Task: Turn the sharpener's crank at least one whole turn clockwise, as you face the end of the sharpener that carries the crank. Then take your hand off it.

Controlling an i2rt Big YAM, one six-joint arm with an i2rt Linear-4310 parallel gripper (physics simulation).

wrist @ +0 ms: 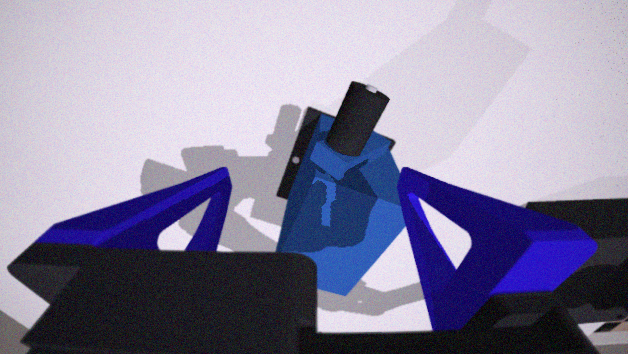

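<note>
The blue sharpener stands on a dark base plate in the middle of the wrist view, seen from above and slightly tilted in the picture. The crank's black cylindrical handle sticks out at its upper end, with a small light pin at the tip. A blue crank arm shows at the foot of the handle. My gripper is open, its two blue fingers wide apart on either side of the sharpener's body. The handle lies beyond the fingertips in the picture. The right fingertip overlaps the body's right edge; whether it touches cannot be told.
The sharpener stands on a pale table top. Grey shadows of the arm and gripper fall on it at left, below and at upper right. Dark parts of the gripper cover the lower part of the view. A sliver of a patterned thing shows at the lower right edge.
</note>
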